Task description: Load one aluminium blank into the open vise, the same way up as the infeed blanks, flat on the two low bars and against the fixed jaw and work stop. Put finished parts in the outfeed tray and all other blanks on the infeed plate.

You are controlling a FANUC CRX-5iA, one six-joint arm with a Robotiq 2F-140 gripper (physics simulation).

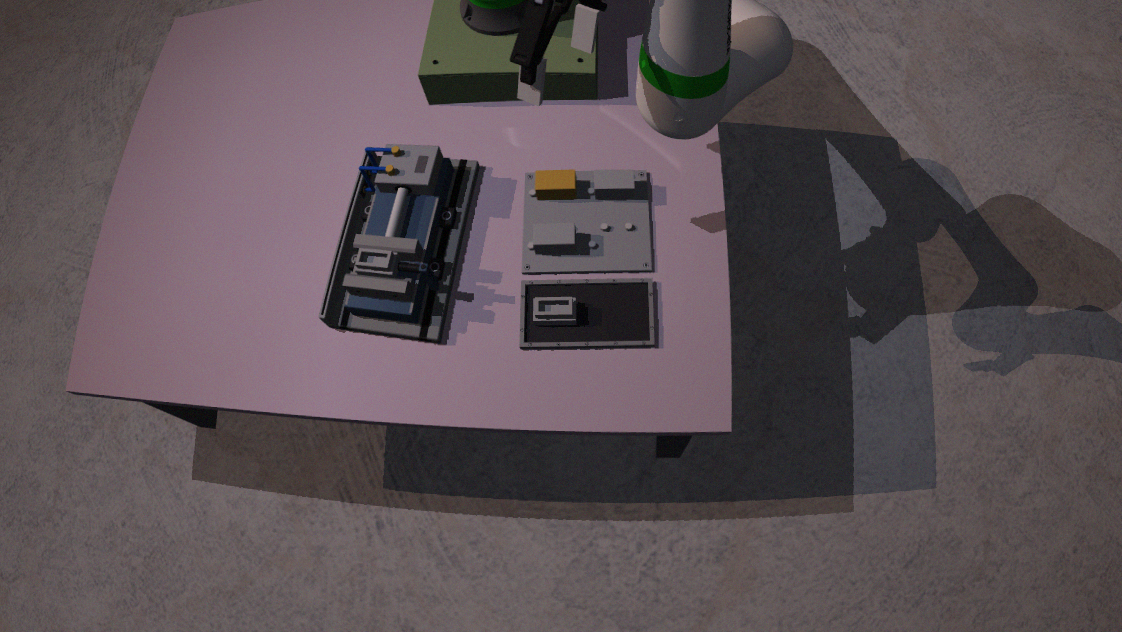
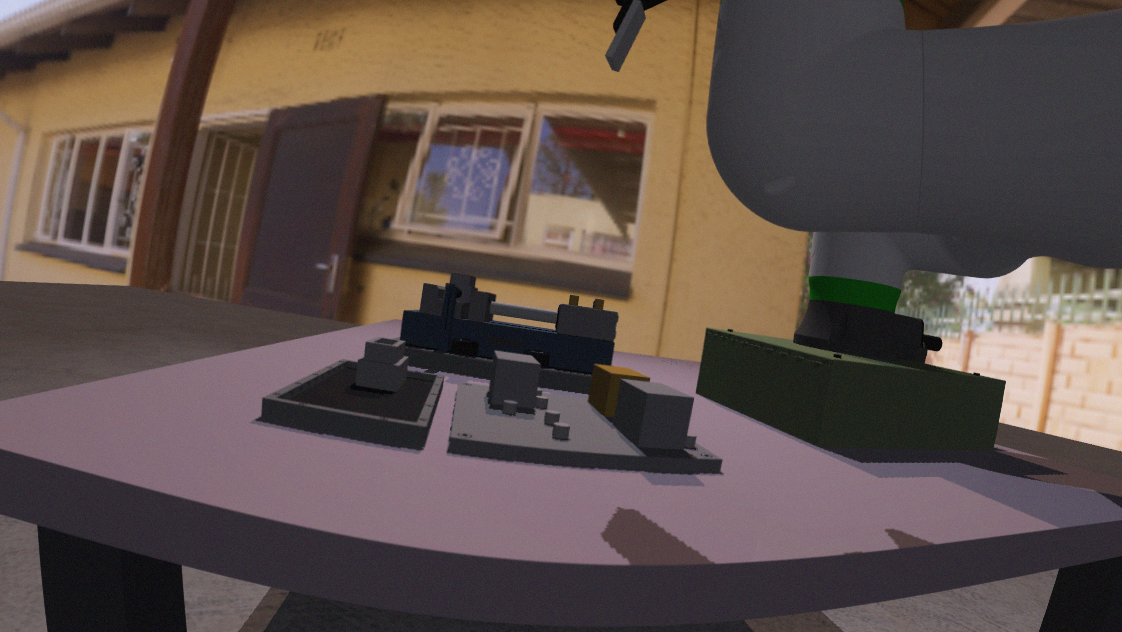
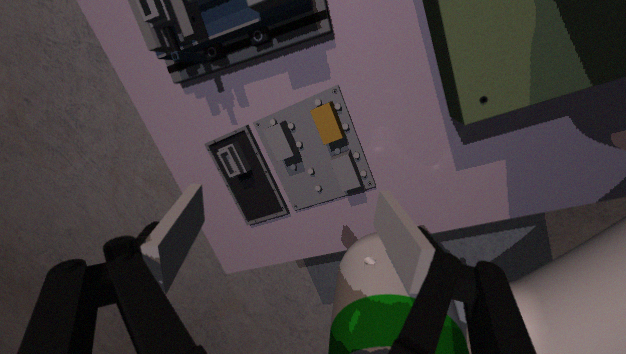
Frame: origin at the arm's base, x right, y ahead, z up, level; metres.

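Where they show: gripper, fingertip midpoint: [image 1: 557,73] [image 2: 678,85] [image 3: 292,205]; arm's base at its link origin: [image 1: 502,6] [image 2: 844,351].
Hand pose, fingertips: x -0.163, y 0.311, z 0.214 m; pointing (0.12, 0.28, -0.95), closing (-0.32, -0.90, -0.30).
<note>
Things, the pixels of their top centre, and the offset from my fingertips.
- vise at its top centre: [image 2: 514,294] [image 1: 387,217] dz -0.206, dx +0.248, dy +0.129 m
- grey hollow-topped part at its top centre: [image 2: 464,275] [image 1: 373,257] dz -0.191, dx +0.247, dy +0.199 m
- similar finished part at its top centre: [image 2: 386,341] [image 1: 553,305] [image 3: 228,163] dz -0.265, dx -0.007, dy +0.214 m
- infeed plate at its top centre: [image 2: 566,416] [image 1: 586,218] [image 3: 313,154] dz -0.297, dx -0.030, dy +0.059 m
- second grey blank at its top centre: [image 2: 655,387] [image 1: 614,179] [image 3: 345,173] dz -0.262, dx -0.067, dy +0.004 m
- orange-yellow block at its top centre: [image 2: 620,370] [image 1: 555,179] [image 3: 326,124] dz -0.262, dx +0.021, dy +0.015 m
The vise [image 1: 386,244] [image 2: 533,347] [image 3: 230,21] holds a grey hollow-topped part [image 1: 373,270] between its jaws; contact with them is unclear. A similar finished part [image 1: 554,318] [image 2: 380,374] [image 3: 241,160] sits in the outfeed tray [image 1: 588,345] [image 2: 345,427] [image 3: 269,219]. On the infeed plate [image 1: 620,255] [image 2: 502,447] [image 3: 302,193] stand a grey blank [image 1: 553,235] [image 2: 515,380] [image 3: 280,142], a second grey blank [image 1: 613,182] [image 2: 655,412] [image 3: 346,172] and an orange-yellow block [image 1: 555,182] [image 2: 603,392] [image 3: 327,123]. My gripper [image 1: 557,56] [image 3: 292,205] is open and empty, high above the table.
The green robot base [image 1: 502,87] [image 2: 847,400] [image 3: 480,60] stands behind the vise and plate. Small pegs rise from the plate. Blue nozzles [image 1: 380,149] stand at the vise's rear left. The white arm [image 1: 683,105] [image 2: 816,117] hangs near the table's right edge.
</note>
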